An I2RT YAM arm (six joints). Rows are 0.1 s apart.
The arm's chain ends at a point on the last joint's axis. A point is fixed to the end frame.
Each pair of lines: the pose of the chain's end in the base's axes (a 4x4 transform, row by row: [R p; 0 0 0 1], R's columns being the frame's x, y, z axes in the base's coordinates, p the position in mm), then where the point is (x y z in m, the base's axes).
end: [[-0.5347, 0.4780, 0.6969, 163.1], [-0.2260, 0.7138, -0.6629, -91.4], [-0.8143, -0.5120, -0.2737, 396.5], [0, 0, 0, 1]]
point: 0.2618 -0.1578 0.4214
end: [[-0.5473, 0.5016, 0.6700, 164.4], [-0.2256, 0.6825, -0.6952, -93.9], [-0.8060, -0.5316, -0.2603, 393.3], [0, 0, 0, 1]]
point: 0.2606 -0.1634 0.4194
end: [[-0.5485, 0.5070, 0.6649, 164.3], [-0.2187, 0.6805, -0.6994, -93.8], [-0.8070, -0.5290, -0.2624, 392.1], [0, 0, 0, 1]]
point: 0.2600 -0.1641 0.4180
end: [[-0.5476, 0.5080, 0.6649, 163.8], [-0.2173, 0.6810, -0.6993, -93.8], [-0.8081, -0.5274, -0.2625, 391.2], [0, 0, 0, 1]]
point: 0.2594 -0.1642 0.4171
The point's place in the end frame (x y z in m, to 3 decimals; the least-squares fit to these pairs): -0.058 -0.013 0.106
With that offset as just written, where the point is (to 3 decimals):
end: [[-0.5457, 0.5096, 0.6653, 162.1], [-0.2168, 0.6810, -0.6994, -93.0], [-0.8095, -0.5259, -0.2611, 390.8], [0, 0, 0, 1]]
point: 0.258 -0.163 0.417
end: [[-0.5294, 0.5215, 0.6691, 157.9], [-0.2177, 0.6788, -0.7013, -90.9], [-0.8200, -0.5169, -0.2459, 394.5], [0, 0, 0, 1]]
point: 0.253 -0.161 0.423
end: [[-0.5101, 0.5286, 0.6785, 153.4], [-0.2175, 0.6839, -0.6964, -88.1], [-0.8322, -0.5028, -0.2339, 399.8], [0, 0, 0, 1]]
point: 0.248 -0.158 0.430
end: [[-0.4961, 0.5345, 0.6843, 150.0], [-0.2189, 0.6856, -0.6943, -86.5], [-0.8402, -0.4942, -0.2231, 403.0], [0, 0, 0, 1]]
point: 0.244 -0.156 0.435
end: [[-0.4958, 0.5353, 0.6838, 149.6], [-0.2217, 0.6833, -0.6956, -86.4], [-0.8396, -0.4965, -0.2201, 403.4], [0, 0, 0, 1]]
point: 0.244 -0.156 0.435
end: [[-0.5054, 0.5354, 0.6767, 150.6], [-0.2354, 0.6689, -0.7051, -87.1], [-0.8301, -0.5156, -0.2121, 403.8], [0, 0, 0, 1]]
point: 0.245 -0.157 0.436
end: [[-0.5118, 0.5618, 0.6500, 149.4], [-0.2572, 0.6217, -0.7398, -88.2], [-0.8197, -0.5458, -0.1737, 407.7], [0, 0, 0, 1]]
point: 0.241 -0.160 0.444
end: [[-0.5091, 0.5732, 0.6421, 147.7], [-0.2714, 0.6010, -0.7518, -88.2], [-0.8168, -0.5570, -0.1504, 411.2], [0, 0, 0, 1]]
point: 0.238 -0.160 0.450
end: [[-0.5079, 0.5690, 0.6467, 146.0], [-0.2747, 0.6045, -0.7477, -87.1], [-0.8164, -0.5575, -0.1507, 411.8], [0, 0, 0, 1]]
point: 0.237 -0.158 0.450
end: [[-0.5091, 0.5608, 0.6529, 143.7], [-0.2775, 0.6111, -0.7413, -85.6], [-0.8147, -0.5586, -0.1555, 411.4], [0, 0, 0, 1]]
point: 0.235 -0.156 0.449
